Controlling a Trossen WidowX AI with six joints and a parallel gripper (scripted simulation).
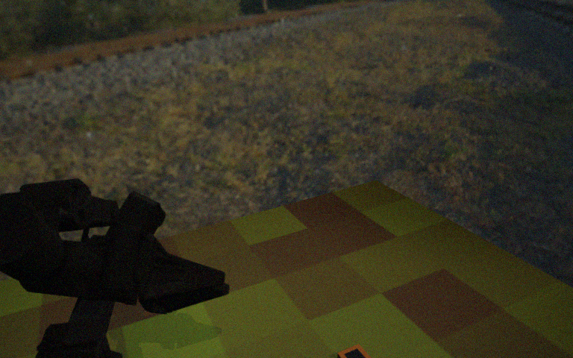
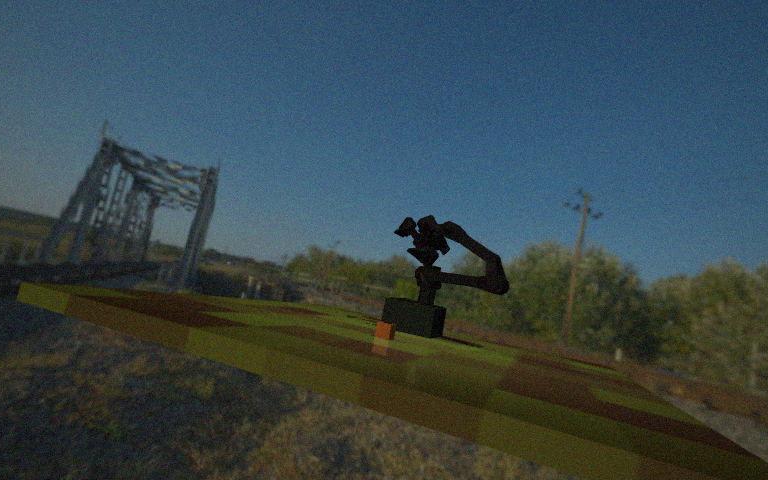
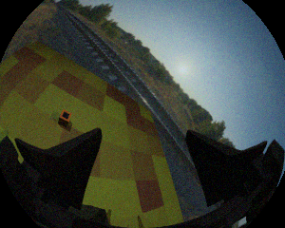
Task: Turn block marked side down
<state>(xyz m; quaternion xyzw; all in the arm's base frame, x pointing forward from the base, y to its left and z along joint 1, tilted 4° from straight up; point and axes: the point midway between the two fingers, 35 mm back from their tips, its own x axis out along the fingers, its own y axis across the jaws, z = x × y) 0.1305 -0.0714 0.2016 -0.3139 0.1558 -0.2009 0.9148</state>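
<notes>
My gripper tip is 200 mm short of the orange block, 60 mm to the right of it and 260 mm above it.
</notes>
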